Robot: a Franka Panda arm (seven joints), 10 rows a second.
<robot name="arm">
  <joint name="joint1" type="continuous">
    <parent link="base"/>
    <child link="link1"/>
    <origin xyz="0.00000 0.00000 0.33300" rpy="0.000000 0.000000 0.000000"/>
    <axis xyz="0 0 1"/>
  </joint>
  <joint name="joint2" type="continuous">
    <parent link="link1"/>
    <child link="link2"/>
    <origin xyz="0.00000 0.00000 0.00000" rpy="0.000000 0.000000 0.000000"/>
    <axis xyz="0 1 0"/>
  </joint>
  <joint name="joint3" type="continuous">
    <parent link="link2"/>
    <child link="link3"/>
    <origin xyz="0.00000 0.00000 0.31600" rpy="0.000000 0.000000 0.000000"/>
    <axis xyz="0 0 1"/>
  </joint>
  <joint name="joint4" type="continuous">
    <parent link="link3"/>
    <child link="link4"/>
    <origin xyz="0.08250 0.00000 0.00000" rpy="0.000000 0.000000 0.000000"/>
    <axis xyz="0 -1 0"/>
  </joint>
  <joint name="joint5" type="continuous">
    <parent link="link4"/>
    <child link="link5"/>
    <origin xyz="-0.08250 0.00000 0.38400" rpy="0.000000 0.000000 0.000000"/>
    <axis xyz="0 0 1"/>
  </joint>
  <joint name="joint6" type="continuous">
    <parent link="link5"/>
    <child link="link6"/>
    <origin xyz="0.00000 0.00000 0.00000" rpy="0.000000 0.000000 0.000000"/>
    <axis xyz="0 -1 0"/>
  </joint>
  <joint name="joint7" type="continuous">
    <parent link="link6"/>
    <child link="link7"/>
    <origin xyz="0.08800 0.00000 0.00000" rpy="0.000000 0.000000 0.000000"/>
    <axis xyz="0 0 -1"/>
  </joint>
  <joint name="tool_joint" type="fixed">
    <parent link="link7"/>
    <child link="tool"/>
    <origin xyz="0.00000 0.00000 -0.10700" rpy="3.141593 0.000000 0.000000"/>
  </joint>
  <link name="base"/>
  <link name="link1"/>
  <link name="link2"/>
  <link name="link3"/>
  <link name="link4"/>
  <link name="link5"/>
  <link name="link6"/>
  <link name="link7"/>
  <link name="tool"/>
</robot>
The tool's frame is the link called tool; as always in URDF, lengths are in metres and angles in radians. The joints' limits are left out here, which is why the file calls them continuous.
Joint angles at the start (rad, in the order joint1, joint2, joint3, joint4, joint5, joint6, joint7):
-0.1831 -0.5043 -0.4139 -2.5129 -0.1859 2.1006 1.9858
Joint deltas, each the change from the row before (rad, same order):
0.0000 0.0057 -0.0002 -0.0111 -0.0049 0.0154 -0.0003
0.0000 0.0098 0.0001 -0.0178 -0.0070 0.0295 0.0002
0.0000 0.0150 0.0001 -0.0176 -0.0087 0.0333 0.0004
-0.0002 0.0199 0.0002 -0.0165 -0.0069 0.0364 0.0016
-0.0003 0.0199 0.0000 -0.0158 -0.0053 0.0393 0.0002
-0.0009 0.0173 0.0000 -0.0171 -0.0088 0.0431 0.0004
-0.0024 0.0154 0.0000 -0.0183 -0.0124 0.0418 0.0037
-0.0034 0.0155 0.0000 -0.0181 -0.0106 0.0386 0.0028
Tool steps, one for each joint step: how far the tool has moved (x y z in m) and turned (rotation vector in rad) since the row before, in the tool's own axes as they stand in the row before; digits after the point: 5 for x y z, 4 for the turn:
-0.00061 0.00074 0.00581 0.0010 0.0047 -0.0044
-0.00141 0.00094 0.00906 0.0051 0.0052 -0.0065
-0.00170 0.00054 0.01050 0.0052 0.0078 -0.0076
-0.00200 0.00013 0.01148 0.0045 0.0076 -0.0055
-0.00198 0.00007 0.01085 0.0071 0.0046 -0.0059
-0.00163 0.00049 0.00999 0.0123 0.0039 -0.0079
-0.00081 0.00132 0.00975 0.0123 0.0055 -0.0061
-0.00031 0.00195 0.00983 0.0087 0.0050 -0.0053

